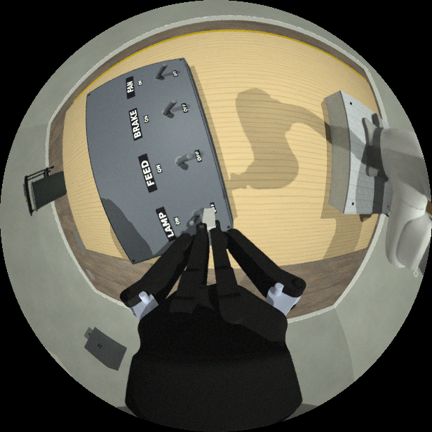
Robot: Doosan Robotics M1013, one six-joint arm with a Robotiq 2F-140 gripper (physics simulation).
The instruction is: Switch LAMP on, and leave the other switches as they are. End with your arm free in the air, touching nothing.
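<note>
The dark grey switch panel [115,160] lies on the table at the left. The LAMP switch [194,218] is at its near end, between its ON mark [176,220] and its partly covered OFF mark. My gripper [209,215] is shut and empty. Its pale fingertips are on the OFF side of the LAMP switch, very close to it, and hide part of it. Whether they touch it, and which way its lever leans, I cannot tell. The FEED switch [184,160], BRAKE switch [170,109] and FAN switch [161,73] lean toward OFF.
A light grey box [341,150] stands on the wooden table [270,220] at the right, with pale robot arm parts [407,200] beside it. The arm's shadow falls between panel and box. A dark object [47,190] is beyond the left edge, and a grey box [106,348] is at the lower left.
</note>
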